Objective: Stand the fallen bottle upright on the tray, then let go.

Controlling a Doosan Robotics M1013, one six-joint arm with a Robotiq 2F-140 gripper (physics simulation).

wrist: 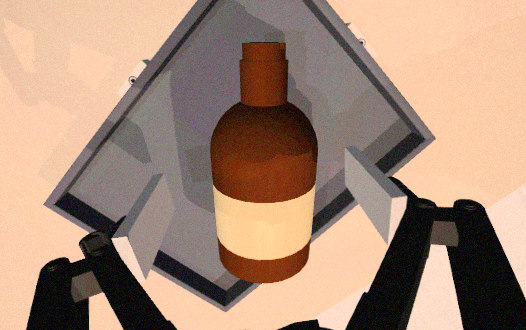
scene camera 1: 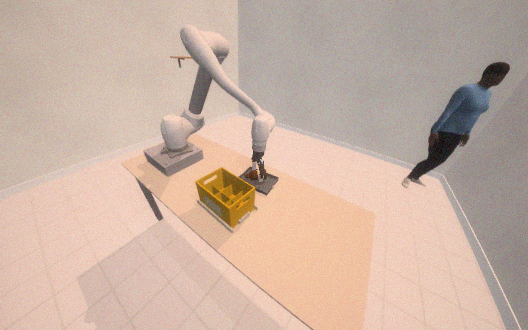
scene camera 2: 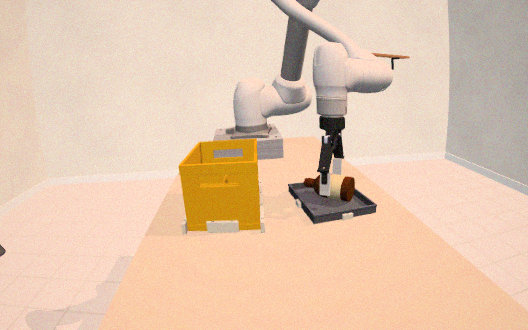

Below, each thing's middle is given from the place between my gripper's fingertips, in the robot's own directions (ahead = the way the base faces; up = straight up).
My hand is right at the brown bottle (scene camera 2: 342,188).
